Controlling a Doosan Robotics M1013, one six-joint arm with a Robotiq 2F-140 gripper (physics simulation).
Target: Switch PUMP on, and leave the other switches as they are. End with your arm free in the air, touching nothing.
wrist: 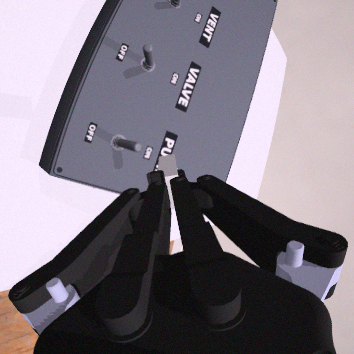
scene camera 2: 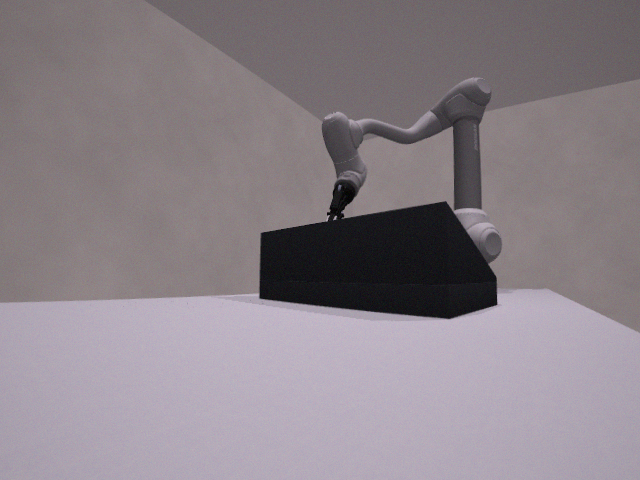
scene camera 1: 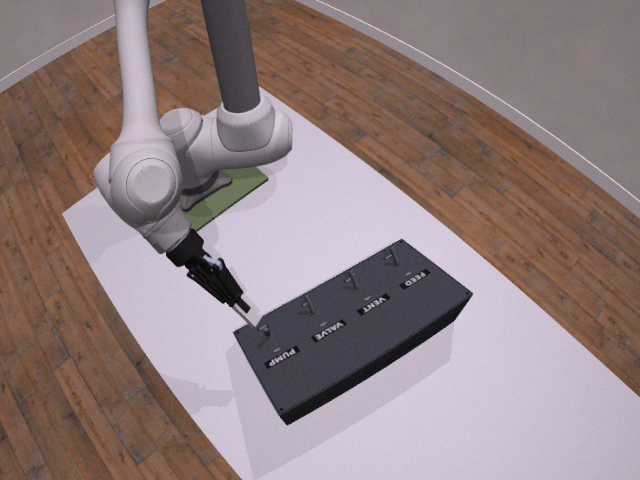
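Pixels of known places: gripper, between the fingertips: (wrist: 168, 167) (scene camera 1: 256, 321); arm's base, origin of its link: (scene camera 1: 196, 180).
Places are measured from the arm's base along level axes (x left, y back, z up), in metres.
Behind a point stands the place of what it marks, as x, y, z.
The dark switch box (scene camera 1: 356, 346) {0.017, -0.744, 0.144} (scene camera 2: 361, 263) {0.133, -0.808, 0.077} (wrist: 215, 125) {-0.044, -0.730, 0.141} carries four levers. The PUMP lever (scene camera 1: 266, 332) {-0.113, -0.593, 0.125} (wrist: 129, 144) {-0.110, -0.582, 0.121} leans toward its ON label in the wrist view. The VALVE lever (scene camera 1: 309, 304) {0.007, -0.591, 0.106} (wrist: 148, 56) {0.006, -0.583, 0.110}, the VENT lever (scene camera 1: 353, 280) {0.126, -0.606, 0.105} and the FEED lever (scene camera 1: 393, 256) {0.244, -0.618, 0.104} stand tilted differently from PUMP, toward the OFF side. My gripper (scene camera 1: 252, 314) {-0.122, -0.585, 0.188} (wrist: 168, 167) {-0.122, -0.585, 0.188} is shut and empty. Its pale fingertips are beside the PUMP lever, above the box, with a visible gap between them and the lever in the wrist view. The box hides the fingertips' lower part in scene camera 2.
The box stands on a white table (scene camera 1: 310, 206) {0.222, -0.306, -0.009} (scene camera 2: 310, 387) {0.307, -1.147, -0.009}. The arm's base is on a green plate (scene camera 1: 240, 196) {0.077, -0.150, 0.002} behind it. The VALVE and VENT levers stand along the same row as PUMP, to one side of my gripper.
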